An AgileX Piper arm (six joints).
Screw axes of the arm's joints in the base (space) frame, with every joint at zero. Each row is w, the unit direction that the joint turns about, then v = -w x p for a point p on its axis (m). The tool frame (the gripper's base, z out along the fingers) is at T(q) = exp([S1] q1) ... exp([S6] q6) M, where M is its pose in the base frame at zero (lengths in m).
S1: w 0 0 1 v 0 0 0
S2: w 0 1 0 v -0.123 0 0
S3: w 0 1 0 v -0.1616 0 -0.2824
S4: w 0.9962 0 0.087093 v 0 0.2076 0
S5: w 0 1 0 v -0.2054 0 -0.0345
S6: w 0.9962 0 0.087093 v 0 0.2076 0
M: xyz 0.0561 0 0.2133 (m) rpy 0 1.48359 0 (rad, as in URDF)
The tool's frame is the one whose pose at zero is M.
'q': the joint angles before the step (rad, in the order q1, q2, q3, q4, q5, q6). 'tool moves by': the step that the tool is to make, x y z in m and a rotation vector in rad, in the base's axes. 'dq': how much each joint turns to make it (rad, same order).
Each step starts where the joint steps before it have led.
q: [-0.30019, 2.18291, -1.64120, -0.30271, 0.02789, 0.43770]
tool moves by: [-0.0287, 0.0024, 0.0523, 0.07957, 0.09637, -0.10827]
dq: [0.00004, -0.14804, 0.00192, 0.04232, 0.27429, 0.04301]
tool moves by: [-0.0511, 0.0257, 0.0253, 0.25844, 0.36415, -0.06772]
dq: [0.01179, -0.13547, 0.00453, 0.22347, 0.55413, -0.07103]
